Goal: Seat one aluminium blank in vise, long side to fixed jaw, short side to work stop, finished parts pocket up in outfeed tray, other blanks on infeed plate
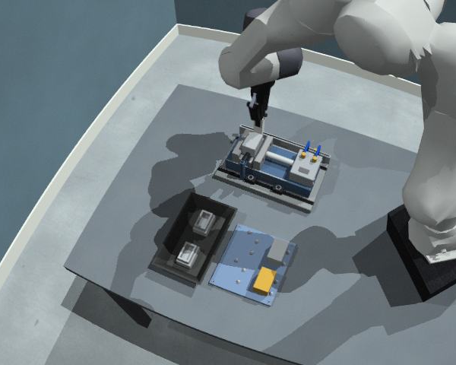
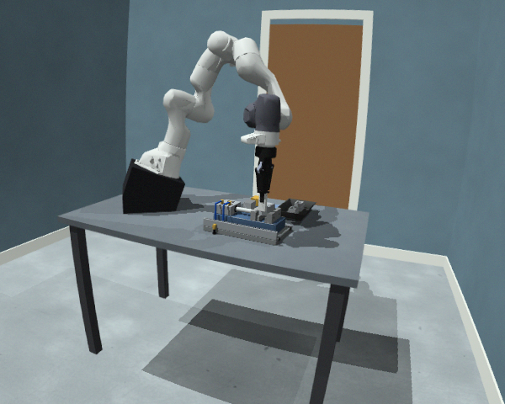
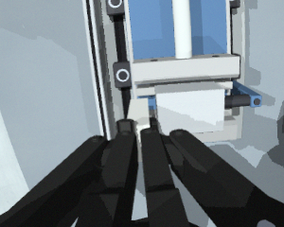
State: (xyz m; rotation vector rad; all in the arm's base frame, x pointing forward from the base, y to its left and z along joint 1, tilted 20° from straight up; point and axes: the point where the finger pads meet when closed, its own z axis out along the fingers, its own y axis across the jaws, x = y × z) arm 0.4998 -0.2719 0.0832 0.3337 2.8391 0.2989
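My hand is 40 mm short of the fixed jaw, 40 mm to the right of it and 60 mm above it. The rest, counted from my hand: vise: 60 mm behind, 60 mm to the left, 100 mm below; vise hose block: 150 mm behind, 80 mm to the left, 60 mm below; moving jaw: 20 mm behind, 50 mm to the left, 60 mm below.
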